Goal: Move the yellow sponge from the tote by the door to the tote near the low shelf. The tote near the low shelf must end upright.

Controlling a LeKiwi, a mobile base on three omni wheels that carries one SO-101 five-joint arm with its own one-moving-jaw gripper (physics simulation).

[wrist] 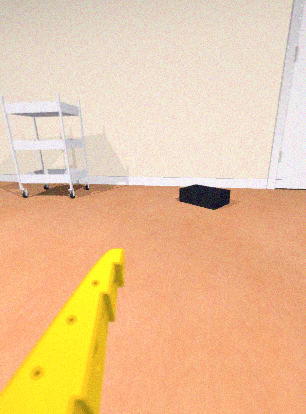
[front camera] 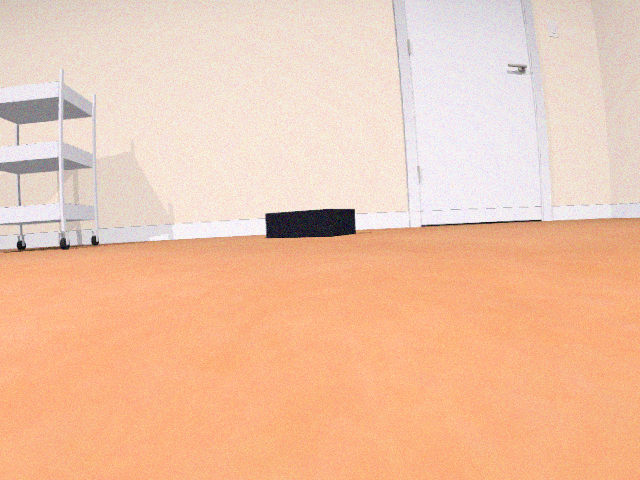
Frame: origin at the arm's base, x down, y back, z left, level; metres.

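Where they show: hand, its tool point: point(wrist: 123, 262).
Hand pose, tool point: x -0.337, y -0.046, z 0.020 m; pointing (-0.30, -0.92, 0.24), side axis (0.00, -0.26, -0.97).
Note:
Things, the pixels of their top centre, and the offset from my tool point. "spot": a spot on its surface instead. Level surfaces: height alone.
- black tote, centre of its top: point(front camera: 309, 211) point(wrist: 204, 189) dx +0.327, dy -1.502, dz -0.055 m
- white three-tier cart, a spot on its surface: point(front camera: 61, 155) point(wrist: 66, 148) spot: dx +0.028, dy -1.458, dz +0.986 m
- orange floor, height of its surface: dx +0.427 m
A black tote point(front camera: 310, 223) point(wrist: 204, 196) stands upright on the floor near the wall, left of the door point(front camera: 473, 113) point(wrist: 295, 125). Its inside is too dark and low to see into, and the yellow sponge does not show. The tote near the low shelf and the low shelf do not show in these views. My gripper is fully open: one yellow notched jaw shows at the lower left of the wrist view, and the moving jaw is out of the picture. The jaw is far from the tote, above the floor.
A white three-tier cart point(front camera: 61, 155) point(wrist: 64, 145) on black casters stands by the wall, left of the tote. A white baseboard point(front camera: 217, 228) point(wrist: 150, 182) runs along the wall. The orange floor point(front camera: 320, 361) point(wrist: 215, 300) stretches between me and the tote.

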